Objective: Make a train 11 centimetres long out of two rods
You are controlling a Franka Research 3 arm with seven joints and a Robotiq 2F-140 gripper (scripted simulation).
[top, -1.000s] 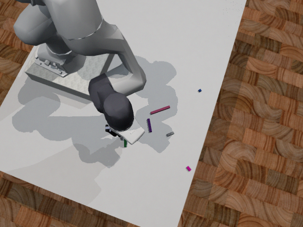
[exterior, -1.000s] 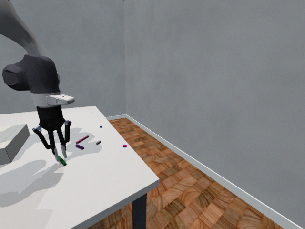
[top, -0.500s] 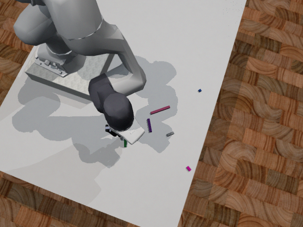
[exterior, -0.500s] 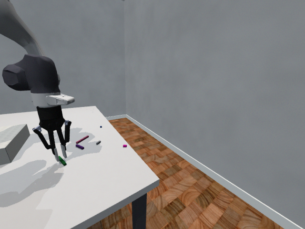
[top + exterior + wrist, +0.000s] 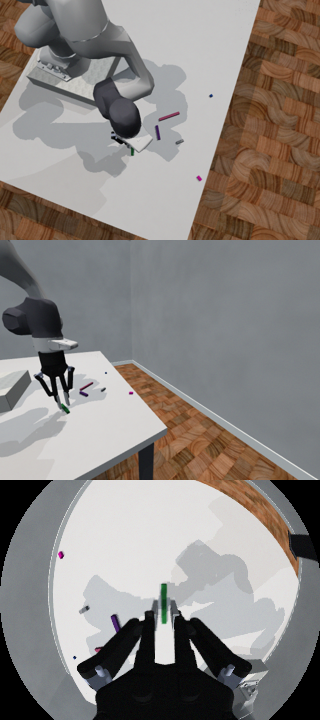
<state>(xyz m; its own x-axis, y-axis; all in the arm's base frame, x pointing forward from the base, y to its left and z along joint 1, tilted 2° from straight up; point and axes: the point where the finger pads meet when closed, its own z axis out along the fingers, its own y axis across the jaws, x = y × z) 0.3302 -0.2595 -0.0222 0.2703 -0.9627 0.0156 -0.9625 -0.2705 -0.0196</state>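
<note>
Right now the green rod is 5 cm below my hand. The rest, counted from my hand: grey rod: 18 cm ahead, 7 cm to the left, 5 cm below; pink rod: 16 cm to the left, 11 cm ahead, 5 cm below; purple rod: 9 cm ahead, 8 cm to the left, 5 cm below.
</note>
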